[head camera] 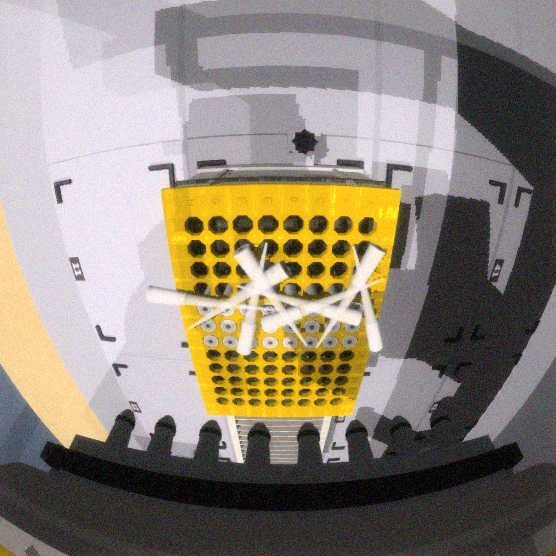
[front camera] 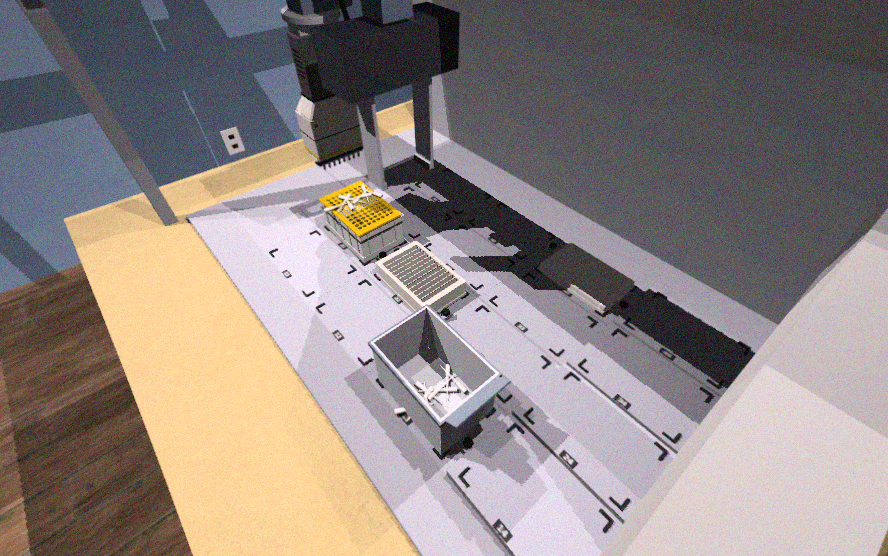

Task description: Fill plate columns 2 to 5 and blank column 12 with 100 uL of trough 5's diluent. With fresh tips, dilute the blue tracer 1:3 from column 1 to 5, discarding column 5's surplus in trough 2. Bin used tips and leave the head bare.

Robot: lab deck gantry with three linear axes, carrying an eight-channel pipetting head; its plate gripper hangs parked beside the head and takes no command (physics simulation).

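The pipetting head (front camera: 329, 127) hangs high near the far end of the deck; its nozzles (front camera: 342, 159) (head camera: 259, 438) are bare. The plate gripper (front camera: 399, 173) beside it stands open and empty. The yellow tip rack (front camera: 393, 212) (head camera: 280, 199) has several loose white tips (front camera: 353, 198) (head camera: 259, 284) crossed on top. Below them, rows of seated tips (head camera: 269, 342) show between rows of empty holes. The trough block (front camera: 454, 288) (head camera: 237, 440) stands beside the rack. The well plate (front camera: 586, 271) lies in shadow at the right. Liquid colours cannot be made out.
A grey waste bin (front camera: 409, 399) with used tips (front camera: 445, 385) inside stands nearer the front camera. One small white piece (front camera: 400, 411) lies on the deck beside it. Gantry posts rise at the left and back. A pale panel (front camera: 786, 445) borders the right.
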